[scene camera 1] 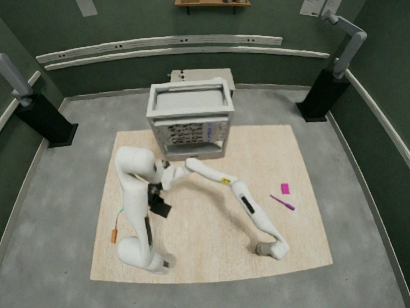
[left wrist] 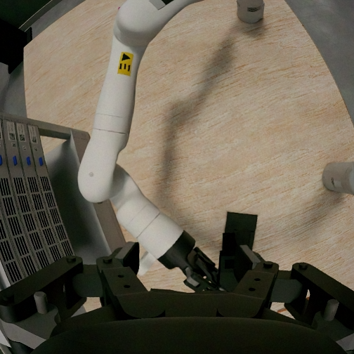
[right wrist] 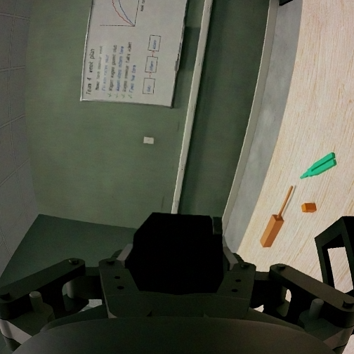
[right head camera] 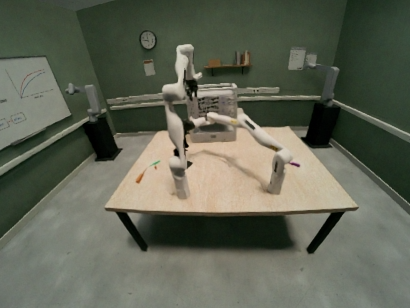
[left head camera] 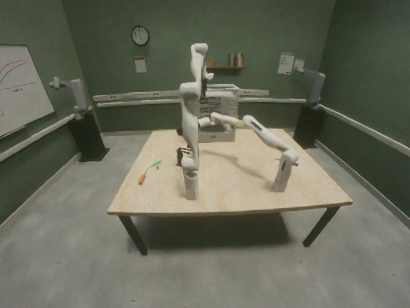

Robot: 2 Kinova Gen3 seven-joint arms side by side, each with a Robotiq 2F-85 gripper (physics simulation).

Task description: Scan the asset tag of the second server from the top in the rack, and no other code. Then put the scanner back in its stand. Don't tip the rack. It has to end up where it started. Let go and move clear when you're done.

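Places are measured from the left arm's base along level axes (x back, y left, z down), in centimetres.
Where they show: left gripper, fingertip midpoint: (right head camera: 194,99) (left head camera: 202,98); right gripper, fingertip midpoint: (left head camera: 181,130); left arm's base at its link origin: (right head camera: 184,194) (left head camera: 192,195); right arm's base at its link origin: (scene camera 1: 262,248) (right head camera: 274,189) (left head camera: 278,187).
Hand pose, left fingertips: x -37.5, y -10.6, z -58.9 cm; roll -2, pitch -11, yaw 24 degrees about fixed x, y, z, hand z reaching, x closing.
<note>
Each offset is from my left fingertips to the top centre of the thing.
The rack {dx -52.6, dy -12.9, dz +0.4 cm} (left head camera: 218,136) (right head camera: 215,136) (scene camera 1: 191,111) stands upright at the table's back, servers above an open bay. In the left wrist view several server fronts (left wrist: 31,200) show with small codes; I cannot tell which is second from the top. My left gripper (right head camera: 191,89) is open and empty, high in front of the rack's left side. My right gripper (right head camera: 187,125) (right wrist: 176,259), lower, is shut on the black scanner (right wrist: 175,245), whose face is hidden. The black stand (scene camera 1: 160,208) (left wrist: 242,222) (right wrist: 322,247) is on the table near the right gripper.
An orange screwdriver {dx +14.7, dy +51.7, dz +56.1 cm} (scene camera 1: 114,236) (right wrist: 272,231), an orange block (right wrist: 309,207) and a green tool (right wrist: 320,166) lie at the table's left. A purple screwdriver {dx +5.0, dy -78.6, dz +56.3 cm} (scene camera 1: 283,202) and a magenta block {dx -5.4, dy -84.5, dz +57.4 cm} (scene camera 1: 285,188) lie at its right. My right forearm (scene camera 1: 212,173) crosses in front of the rack.
</note>
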